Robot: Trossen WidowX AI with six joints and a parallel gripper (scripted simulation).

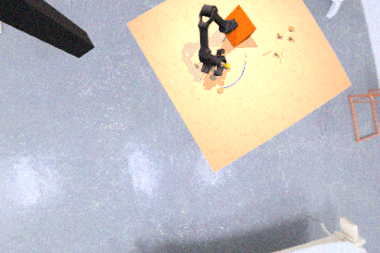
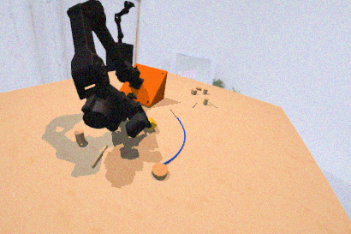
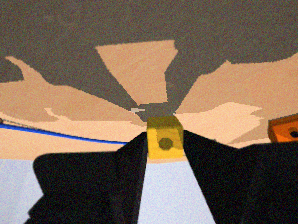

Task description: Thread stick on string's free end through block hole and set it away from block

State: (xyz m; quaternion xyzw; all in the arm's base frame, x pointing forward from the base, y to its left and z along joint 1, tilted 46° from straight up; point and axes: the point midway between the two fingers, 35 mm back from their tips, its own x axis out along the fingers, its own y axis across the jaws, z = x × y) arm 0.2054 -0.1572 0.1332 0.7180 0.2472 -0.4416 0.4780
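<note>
The yellow wooden block is right at my gripper tip. Also, from my gripper tip: loose stick 30 mm behind, 200 mm to the right, 20 mm below; then round wooden button 120 mm ahead, 130 mm to the right, 20 mm below; then short wooden cylinder 120 mm behind, 180 mm to the right.
</note>
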